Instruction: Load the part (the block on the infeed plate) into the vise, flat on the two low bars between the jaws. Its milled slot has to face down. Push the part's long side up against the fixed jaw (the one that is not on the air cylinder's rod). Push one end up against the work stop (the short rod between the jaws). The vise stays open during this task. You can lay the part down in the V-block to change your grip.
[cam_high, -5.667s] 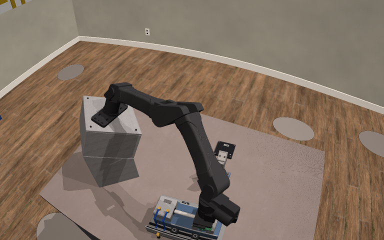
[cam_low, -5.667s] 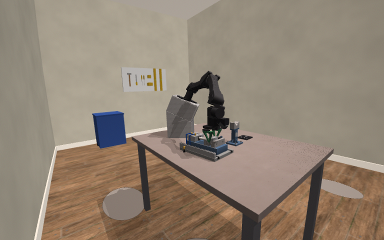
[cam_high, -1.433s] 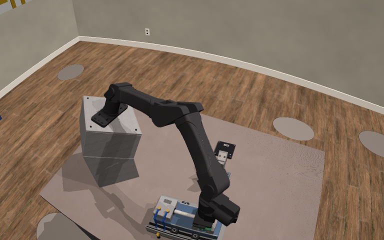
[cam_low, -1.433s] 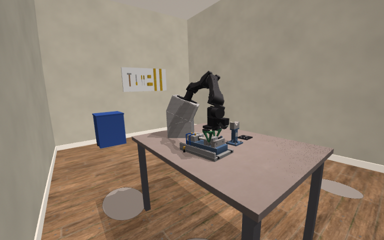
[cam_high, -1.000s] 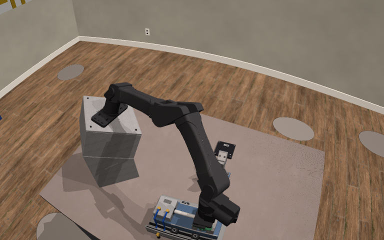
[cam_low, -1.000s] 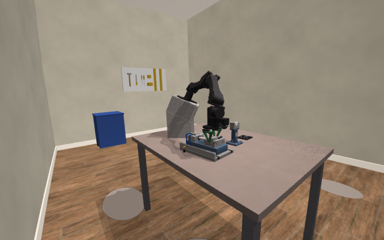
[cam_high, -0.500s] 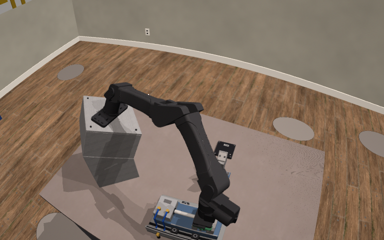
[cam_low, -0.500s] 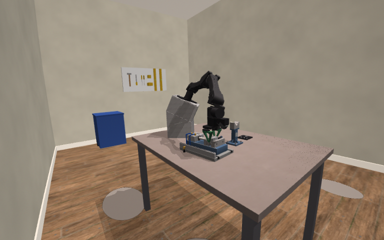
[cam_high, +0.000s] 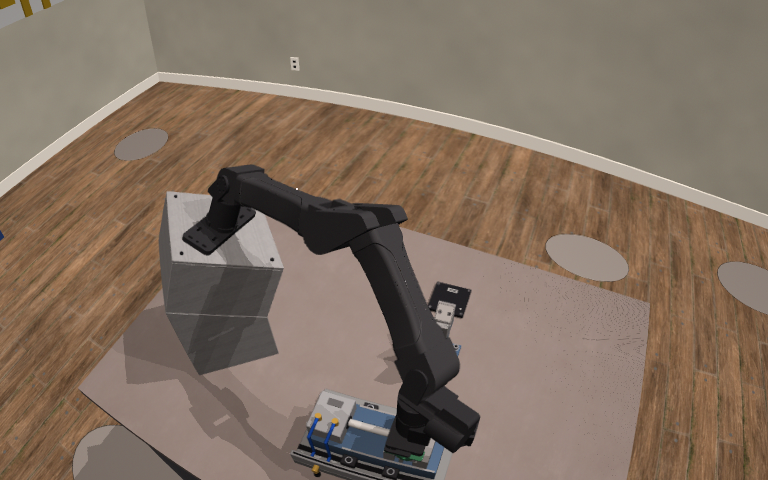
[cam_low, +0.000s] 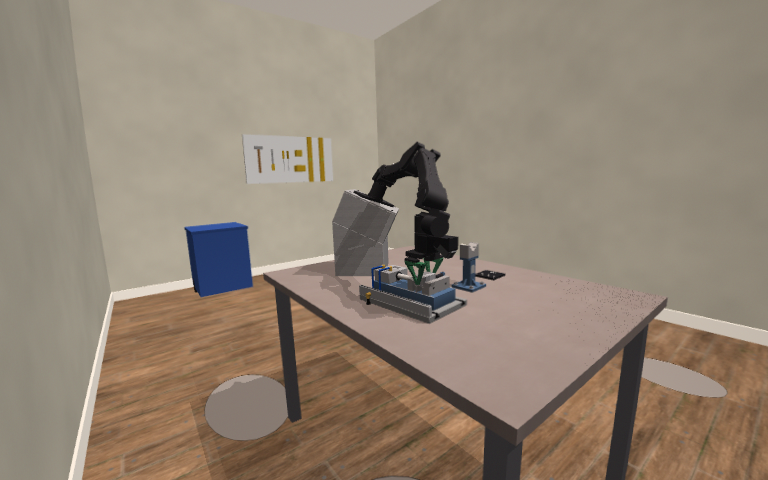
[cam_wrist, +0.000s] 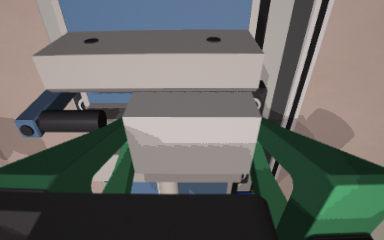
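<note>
Right now the part is right at my hand. The rest, counted from my hand: work stop rod (70 mm to the left); air cylinder (160 mm behind, 10 mm to the left, 20 mm below); piston rod (80 mm behind, 10 mm to the left, 20 mm below).
</note>
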